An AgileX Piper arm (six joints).
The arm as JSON. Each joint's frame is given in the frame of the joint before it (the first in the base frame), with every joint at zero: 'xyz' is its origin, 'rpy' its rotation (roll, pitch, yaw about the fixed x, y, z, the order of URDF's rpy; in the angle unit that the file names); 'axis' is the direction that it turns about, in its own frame. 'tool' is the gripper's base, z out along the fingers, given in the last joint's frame.
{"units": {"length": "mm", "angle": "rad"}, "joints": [
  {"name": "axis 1", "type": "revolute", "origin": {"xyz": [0.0, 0.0, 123.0], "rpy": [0.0, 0.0, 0.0]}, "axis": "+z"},
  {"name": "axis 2", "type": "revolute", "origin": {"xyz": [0.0, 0.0, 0.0], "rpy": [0.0, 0.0, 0.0]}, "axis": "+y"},
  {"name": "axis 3", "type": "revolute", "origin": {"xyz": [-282.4, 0.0, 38.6], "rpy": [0.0, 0.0, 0.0]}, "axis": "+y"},
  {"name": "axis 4", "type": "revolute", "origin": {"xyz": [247.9, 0.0, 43.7], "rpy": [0.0, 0.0, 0.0]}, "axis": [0.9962, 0.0, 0.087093]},
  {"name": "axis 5", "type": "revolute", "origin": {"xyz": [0.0, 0.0, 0.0], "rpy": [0.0, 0.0, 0.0]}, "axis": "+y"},
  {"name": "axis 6", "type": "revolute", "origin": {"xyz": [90.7, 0.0, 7.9], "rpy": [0.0, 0.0, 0.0]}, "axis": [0.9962, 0.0, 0.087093]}
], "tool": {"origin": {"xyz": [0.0, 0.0, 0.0], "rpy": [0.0, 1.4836, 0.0]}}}
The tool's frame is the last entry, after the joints.
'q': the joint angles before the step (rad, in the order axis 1, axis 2, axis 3, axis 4, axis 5, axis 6). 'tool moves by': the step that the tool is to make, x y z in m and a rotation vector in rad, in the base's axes. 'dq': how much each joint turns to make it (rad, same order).
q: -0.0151, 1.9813, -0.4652, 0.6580, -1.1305, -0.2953
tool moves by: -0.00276, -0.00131, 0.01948, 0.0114, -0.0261, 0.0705
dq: -0.0341, -0.0980, 0.0246, -0.0998, 0.0565, -0.0023
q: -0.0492, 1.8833, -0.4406, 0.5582, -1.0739, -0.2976
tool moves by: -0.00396, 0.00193, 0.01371, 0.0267, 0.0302, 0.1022
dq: -0.0360, -0.0957, 0.0189, -0.1278, 0.1233, 0.0000
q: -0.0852, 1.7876, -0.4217, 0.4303, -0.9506, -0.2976
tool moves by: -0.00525, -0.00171, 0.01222, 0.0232, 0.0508, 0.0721
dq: -0.0458, -0.0924, 0.0053, -0.1058, 0.1506, 0.0000
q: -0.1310, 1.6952, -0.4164, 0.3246, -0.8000, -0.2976
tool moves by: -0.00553, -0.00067, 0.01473, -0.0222, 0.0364, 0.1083
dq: -0.0509, -0.0931, 0.0011, -0.1675, 0.1303, 0.0145
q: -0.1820, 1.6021, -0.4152, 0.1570, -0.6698, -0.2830
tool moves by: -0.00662, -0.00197, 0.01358, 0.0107, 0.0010, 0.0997
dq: -0.0673, -0.0788, 0.0011, -0.2627, 0.0833, 0.1503
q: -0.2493, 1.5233, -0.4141, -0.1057, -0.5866, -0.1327
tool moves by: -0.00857, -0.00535, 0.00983, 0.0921, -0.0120, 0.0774
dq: -0.1014, -0.0568, 0.0000, -0.3901, 0.0177, 0.3452
